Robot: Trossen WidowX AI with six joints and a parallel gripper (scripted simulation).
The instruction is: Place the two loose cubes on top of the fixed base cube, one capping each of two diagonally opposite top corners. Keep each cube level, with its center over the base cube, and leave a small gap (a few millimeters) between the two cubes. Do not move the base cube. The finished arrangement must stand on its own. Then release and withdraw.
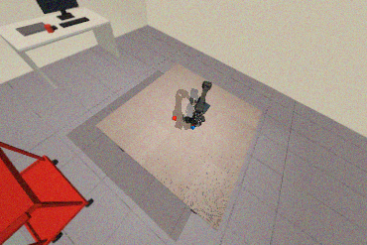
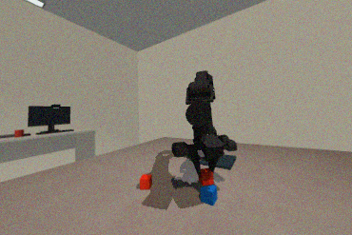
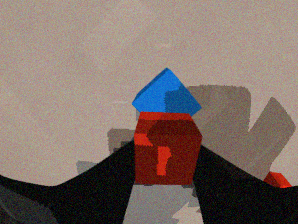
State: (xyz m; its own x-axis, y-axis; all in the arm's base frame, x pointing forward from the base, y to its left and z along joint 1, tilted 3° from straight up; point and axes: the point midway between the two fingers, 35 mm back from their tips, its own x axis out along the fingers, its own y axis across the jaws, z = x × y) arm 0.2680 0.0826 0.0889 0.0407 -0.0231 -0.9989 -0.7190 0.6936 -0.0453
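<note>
The blue base cube is 2 cm ahead of my gripper tip, 1 cm to the left of it and 4 cm below it. Also, from my gripper tip: red cube (6 cm ahead, 19 cm to the right, 4 cm below).
</note>
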